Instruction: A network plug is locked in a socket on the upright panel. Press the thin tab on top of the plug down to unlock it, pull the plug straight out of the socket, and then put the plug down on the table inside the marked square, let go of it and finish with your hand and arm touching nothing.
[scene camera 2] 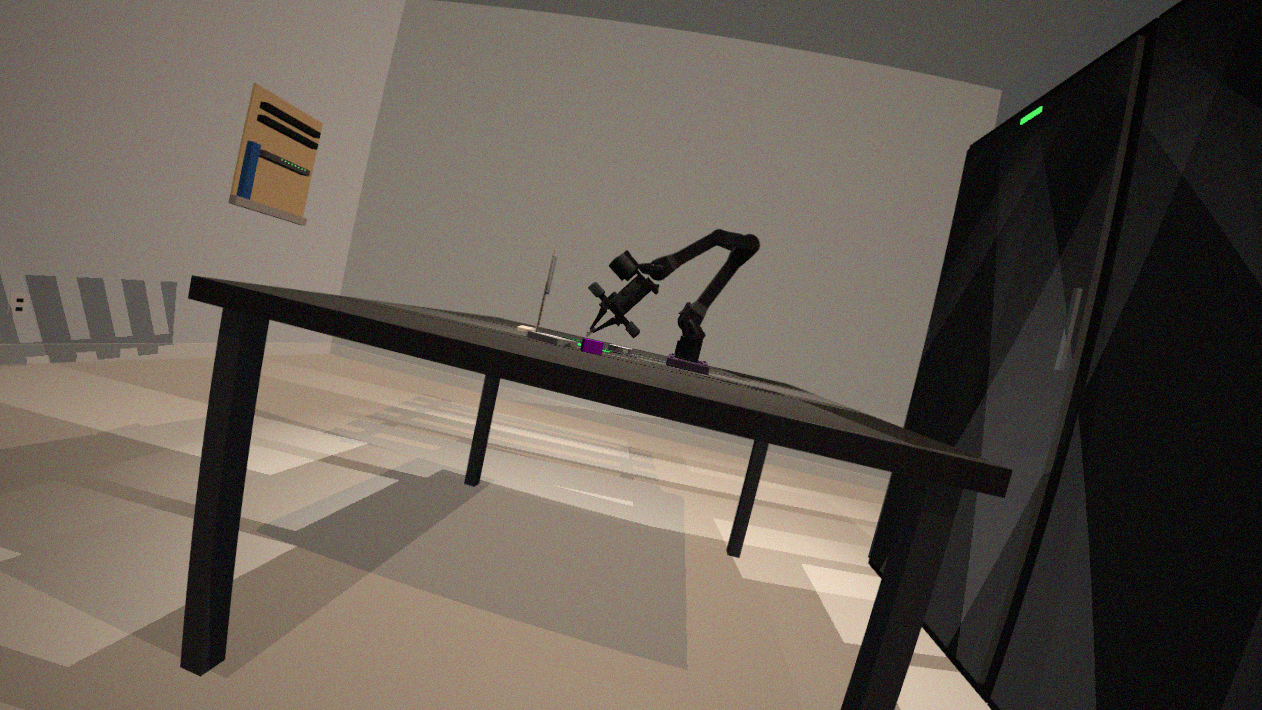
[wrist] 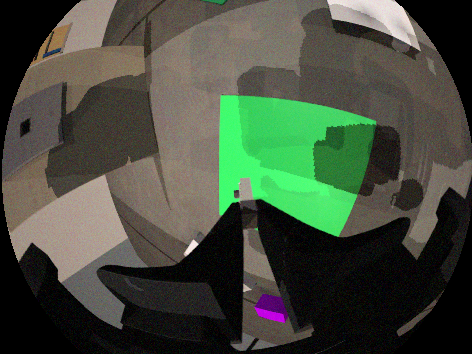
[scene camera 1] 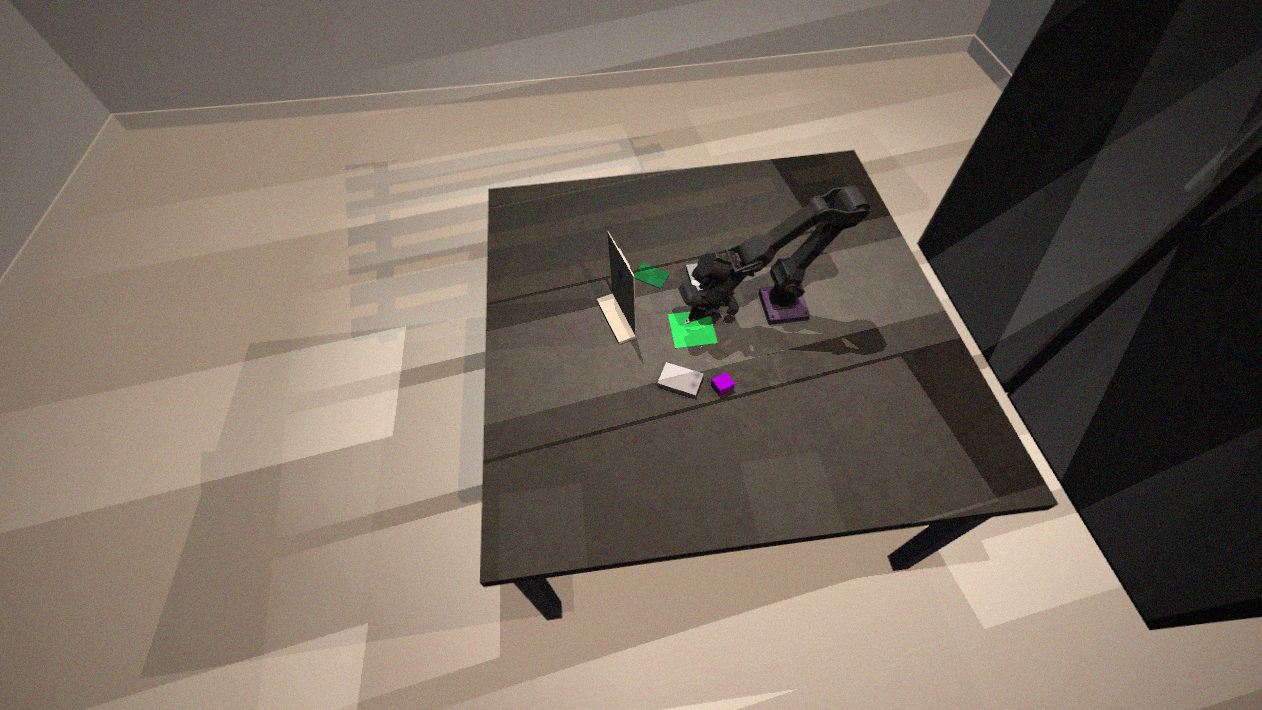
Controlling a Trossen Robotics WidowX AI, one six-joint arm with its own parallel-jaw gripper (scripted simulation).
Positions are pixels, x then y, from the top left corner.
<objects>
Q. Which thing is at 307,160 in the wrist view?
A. A green marked square.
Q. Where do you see an upright panel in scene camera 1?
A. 618,308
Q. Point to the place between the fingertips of my gripper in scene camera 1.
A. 690,319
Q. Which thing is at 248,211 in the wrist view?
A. A network plug.
</objects>
